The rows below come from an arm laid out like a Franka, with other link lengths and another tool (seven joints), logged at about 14 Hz.
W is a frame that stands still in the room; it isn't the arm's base.
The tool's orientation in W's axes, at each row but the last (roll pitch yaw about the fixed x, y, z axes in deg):
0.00, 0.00, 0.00
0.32, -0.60, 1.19
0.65, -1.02, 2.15
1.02, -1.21, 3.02
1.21, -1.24, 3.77
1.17, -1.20, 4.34
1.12, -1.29, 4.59
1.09, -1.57, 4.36
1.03, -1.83, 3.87
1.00, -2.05, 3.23
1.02, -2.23, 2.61
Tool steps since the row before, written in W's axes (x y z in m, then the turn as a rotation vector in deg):
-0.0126, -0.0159, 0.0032, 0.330, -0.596, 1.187
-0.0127, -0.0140, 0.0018, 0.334, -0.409, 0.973
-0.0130, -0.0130, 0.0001, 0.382, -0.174, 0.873
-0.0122, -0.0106, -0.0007, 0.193, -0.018, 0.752
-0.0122, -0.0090, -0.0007, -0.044, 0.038, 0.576
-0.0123, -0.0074, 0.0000, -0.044, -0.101, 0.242
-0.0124, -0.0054, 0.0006, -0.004, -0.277, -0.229
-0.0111, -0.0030, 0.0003, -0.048, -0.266, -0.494
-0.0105, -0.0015, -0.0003, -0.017, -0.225, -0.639
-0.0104, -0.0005, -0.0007, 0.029, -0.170, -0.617
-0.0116, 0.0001, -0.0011, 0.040, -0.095, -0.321
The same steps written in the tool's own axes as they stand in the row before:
-0.0126, -0.0159, 0.0032, 0.330, -0.596, 1.187
-0.0130, -0.0137, 0.0020, 0.336, -0.410, 0.972
-0.0135, -0.0125, 0.0005, 0.391, -0.178, 0.868
-0.0128, -0.0099, -0.0003, 0.208, -0.015, 0.748
-0.0128, -0.0082, -0.0003, -0.029, 0.053, 0.576
-0.0128, -0.0064, 0.0004, -0.046, -0.092, 0.245
-0.0128, -0.0044, 0.0010, -0.031, -0.280, -0.223
-0.0113, -0.0021, 0.0007, -0.082, -0.271, -0.487
-0.0106, -0.0008, 0.0001, -0.053, -0.235, -0.634
-0.0104, 0.0001, -0.0003, -0.003, -0.182, -0.614
-0.0116, 0.0006, -0.0007, 0.023, -0.102, -0.320

